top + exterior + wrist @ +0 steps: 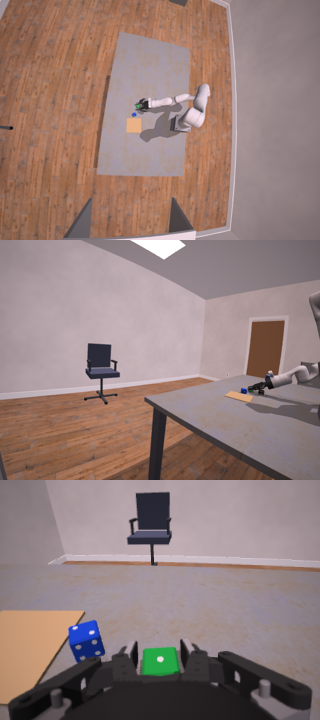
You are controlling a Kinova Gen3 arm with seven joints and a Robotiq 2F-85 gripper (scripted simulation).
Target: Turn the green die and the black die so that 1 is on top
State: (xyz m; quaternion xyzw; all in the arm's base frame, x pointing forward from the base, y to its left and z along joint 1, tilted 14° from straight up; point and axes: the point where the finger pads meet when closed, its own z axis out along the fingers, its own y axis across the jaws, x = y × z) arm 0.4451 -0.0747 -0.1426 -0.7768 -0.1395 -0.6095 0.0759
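The green die is 10 mm below my hand and 10 mm behind it. Round my hand: black die: 70 mm behind, 20 mm to the right, 10 mm below; then blue die: 80 mm to the left, 10 mm below, 10 mm ahead; then tan mat: 190 mm to the left, 20 mm below, 20 mm behind.
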